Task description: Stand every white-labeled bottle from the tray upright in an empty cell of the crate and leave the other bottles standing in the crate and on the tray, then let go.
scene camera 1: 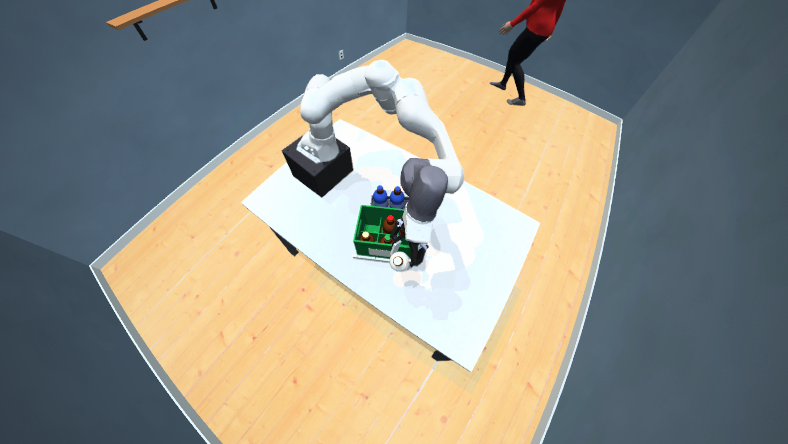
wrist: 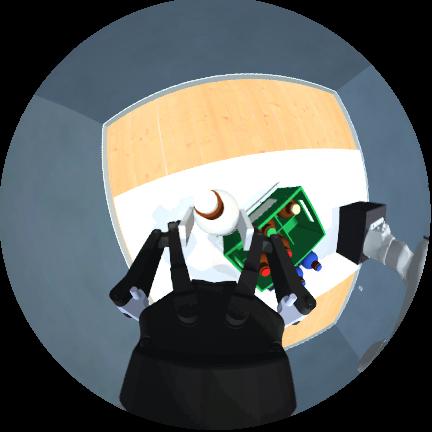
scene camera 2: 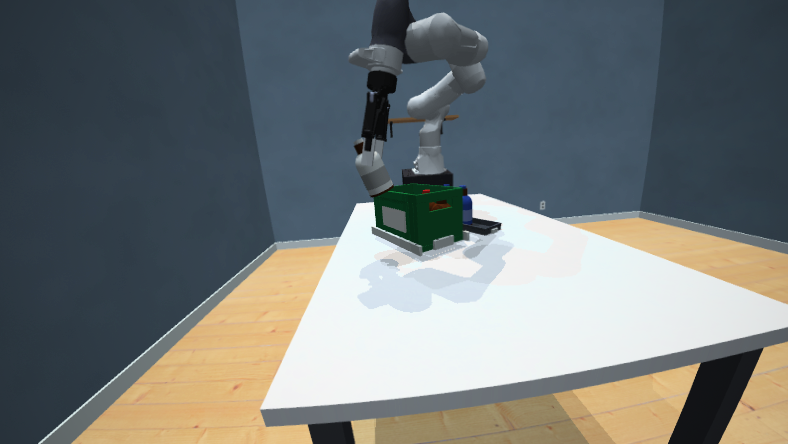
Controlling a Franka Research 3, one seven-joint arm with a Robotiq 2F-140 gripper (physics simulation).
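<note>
My gripper point(scene camera 1: 408, 252) point(scene camera 2: 373, 150) point(wrist: 216, 215) is shut on a white-labeled bottle point(scene camera 1: 399, 261) point(scene camera 2: 374, 175) point(wrist: 225, 217). The bottle is tilted, cap up, with its base near the crate's rim; whether they touch is unclear. The green crate point(scene camera 1: 361, 249) point(scene camera 2: 419, 220) point(wrist: 316, 231) holds a cream-capped bottle point(scene camera 1: 365, 237) point(wrist: 295, 209), a green-capped one point(scene camera 1: 387, 238) point(wrist: 271, 232) and two red-capped ones point(wrist: 265, 271) point(wrist: 288, 253). One back cell and one front corner cell look empty in the wrist view. Two blue bottles point(scene camera 1: 379, 196) point(scene camera 1: 397, 196) stand on the tray point(scene camera 2: 485, 226).
Low light-grey strips point(scene camera 2: 394, 240) edge the crate's foot on the white table point(scene camera 1: 330, 220) point(scene camera 2: 496, 341). The arm's black base block point(scene camera 1: 319, 170) point(wrist: 356, 230) stands at the table's far end. A person in red point(scene camera 1: 543, 19) stands on the floor beyond the table.
</note>
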